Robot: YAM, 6 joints.
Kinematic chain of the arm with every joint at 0, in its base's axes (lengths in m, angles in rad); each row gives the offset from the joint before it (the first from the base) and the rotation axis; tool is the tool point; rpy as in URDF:
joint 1: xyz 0 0 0.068 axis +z
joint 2: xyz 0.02 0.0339 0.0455 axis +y
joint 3: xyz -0.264 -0.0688 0 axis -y
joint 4: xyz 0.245 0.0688 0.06 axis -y
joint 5: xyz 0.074 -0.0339 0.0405 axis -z
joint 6: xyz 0.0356 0 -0.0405 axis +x
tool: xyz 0 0 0 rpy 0 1.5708 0
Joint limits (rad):
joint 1: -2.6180..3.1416
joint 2: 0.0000..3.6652
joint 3: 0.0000..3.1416
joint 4: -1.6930..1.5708
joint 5: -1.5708..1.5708
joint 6: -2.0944..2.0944
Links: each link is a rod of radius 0.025 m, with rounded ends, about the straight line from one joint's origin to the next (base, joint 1, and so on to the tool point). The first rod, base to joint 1, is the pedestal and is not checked.
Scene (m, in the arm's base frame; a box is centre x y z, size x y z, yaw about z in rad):
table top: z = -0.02
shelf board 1: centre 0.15 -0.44 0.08 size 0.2 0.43 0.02 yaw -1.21
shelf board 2: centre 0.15 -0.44 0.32 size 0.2 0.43 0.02 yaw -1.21
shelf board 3: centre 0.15 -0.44 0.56 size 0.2 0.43 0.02 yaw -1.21
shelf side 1: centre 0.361 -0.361 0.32 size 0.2 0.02 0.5 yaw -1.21
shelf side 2: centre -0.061 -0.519 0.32 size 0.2 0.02 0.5 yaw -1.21
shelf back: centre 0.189 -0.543 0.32 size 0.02 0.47 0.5 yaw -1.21
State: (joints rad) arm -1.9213 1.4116 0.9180 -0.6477 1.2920 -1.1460
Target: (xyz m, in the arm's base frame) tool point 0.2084 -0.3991 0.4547
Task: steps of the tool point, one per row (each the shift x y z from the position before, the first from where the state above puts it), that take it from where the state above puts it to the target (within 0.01 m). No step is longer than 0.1 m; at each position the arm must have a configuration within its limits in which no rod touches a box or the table.
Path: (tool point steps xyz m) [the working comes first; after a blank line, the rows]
Joints at the target: -1.0243 1.9616 2.0966 -0.0854 0.9695 -1.1460
Straight joint move there: touches shelf board 2.

1: 0.0338 -0.0076 0.0510
2: 0.0375 0.0099 0.0517
3: 0.0397 -0.0663 0.0414
4: 0.0593 -0.0547 0.0342
5: 0.0748 -0.0367 0.0257
6: 0.0838 -0.0139 0.0160

